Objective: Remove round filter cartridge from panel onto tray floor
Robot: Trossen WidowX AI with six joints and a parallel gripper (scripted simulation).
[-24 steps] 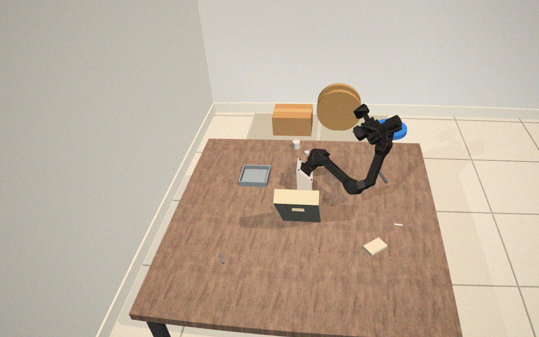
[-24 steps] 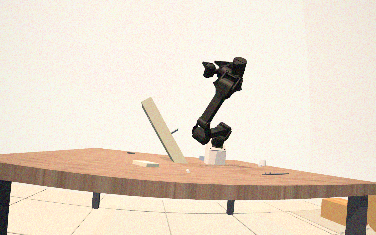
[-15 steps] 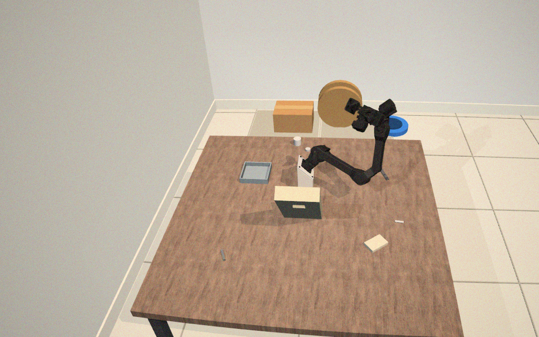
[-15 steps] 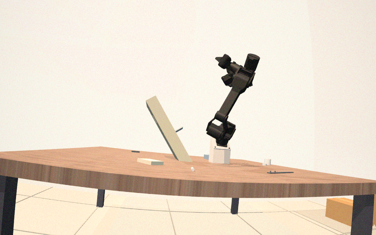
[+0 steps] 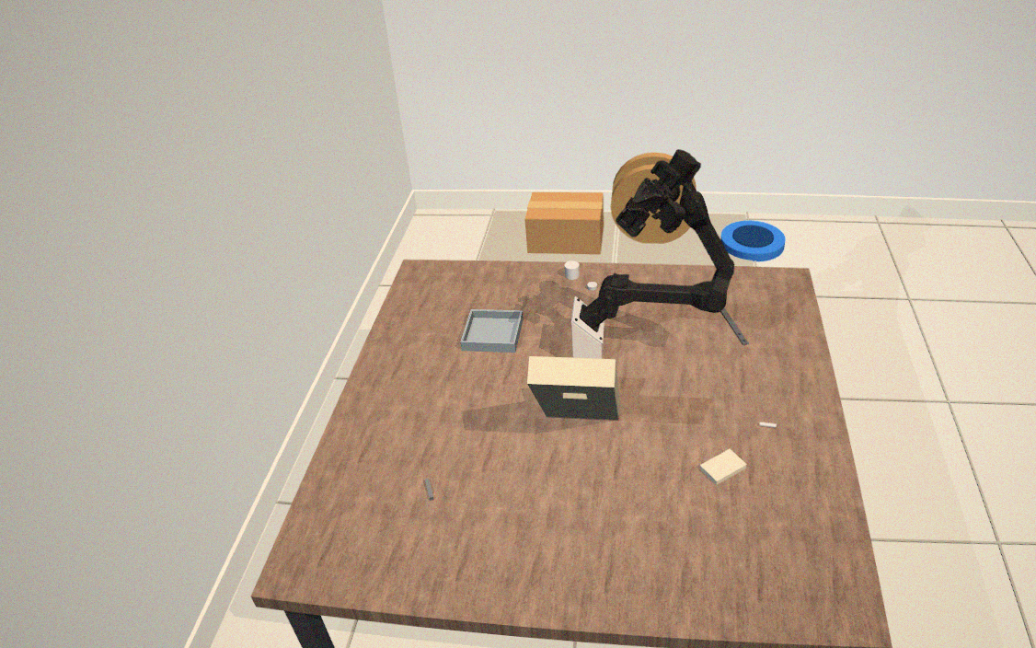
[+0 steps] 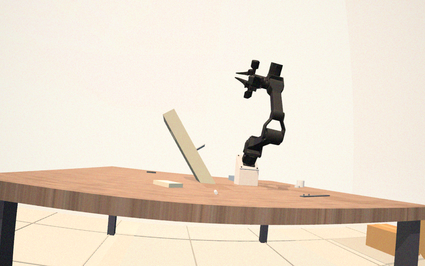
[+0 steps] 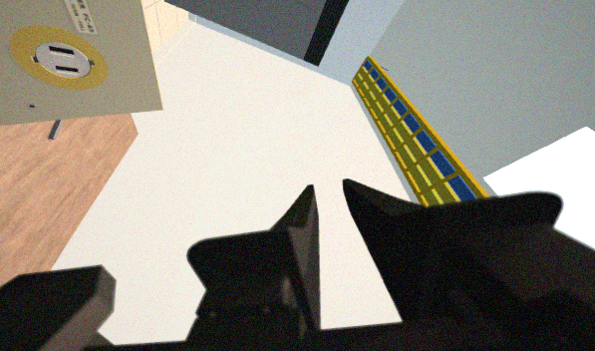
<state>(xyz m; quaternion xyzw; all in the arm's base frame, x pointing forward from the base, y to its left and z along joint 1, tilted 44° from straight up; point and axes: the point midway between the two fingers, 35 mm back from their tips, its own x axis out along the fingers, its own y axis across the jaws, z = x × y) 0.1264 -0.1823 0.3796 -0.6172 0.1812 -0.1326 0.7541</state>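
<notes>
The filter cartridge lies 300 mm below my gripper tip, 240 mm ahead of it and 100 mm to the right of it. Also, from my gripper tip: beige service panel: 370 mm below, 190 mm ahead, 100 mm to the right; beige block: 530 mm below, 250 mm ahead, 240 mm to the left; small white peg: 530 mm below, 350 mm to the left, 100 mm ahead.
</notes>
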